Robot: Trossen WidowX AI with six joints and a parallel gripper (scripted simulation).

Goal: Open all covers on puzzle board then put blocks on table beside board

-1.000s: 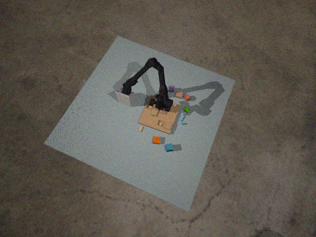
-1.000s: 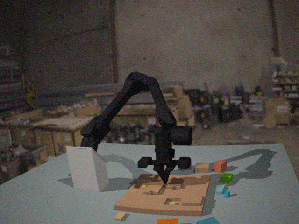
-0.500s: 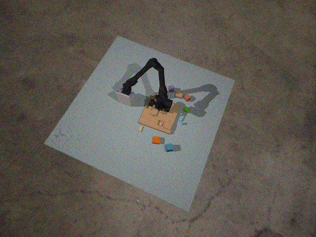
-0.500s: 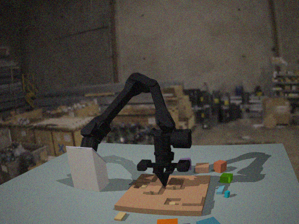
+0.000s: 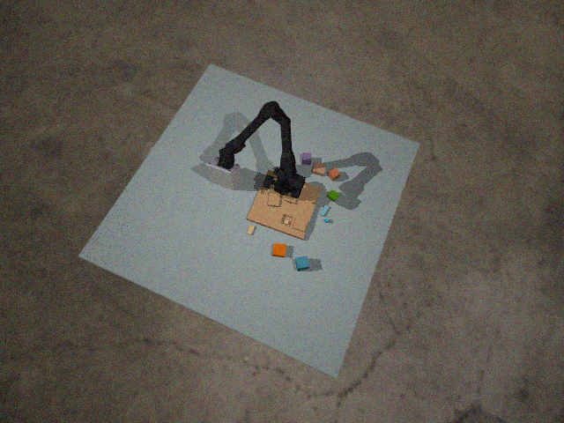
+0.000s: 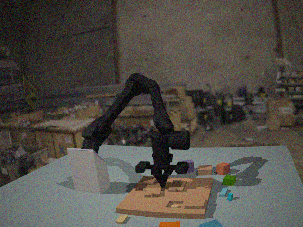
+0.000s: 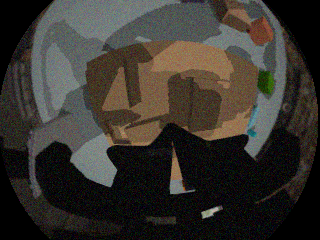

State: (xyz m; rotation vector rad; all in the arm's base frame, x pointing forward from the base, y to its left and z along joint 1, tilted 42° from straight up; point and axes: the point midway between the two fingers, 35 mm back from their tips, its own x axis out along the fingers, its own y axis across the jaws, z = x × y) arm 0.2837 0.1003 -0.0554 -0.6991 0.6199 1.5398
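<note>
The tan puzzle board is 30 mm to the right of my gripper tip and 30 mm ahead of it. The rest, counted from my gripper tip: small tan bar: 230 mm to the right, 60 mm behind, 20 mm below; then purple block: 240 mm to the left, 40 mm ahead; then light blue bar: 230 mm ahead, 20 mm below, 10 mm to the left.
</note>
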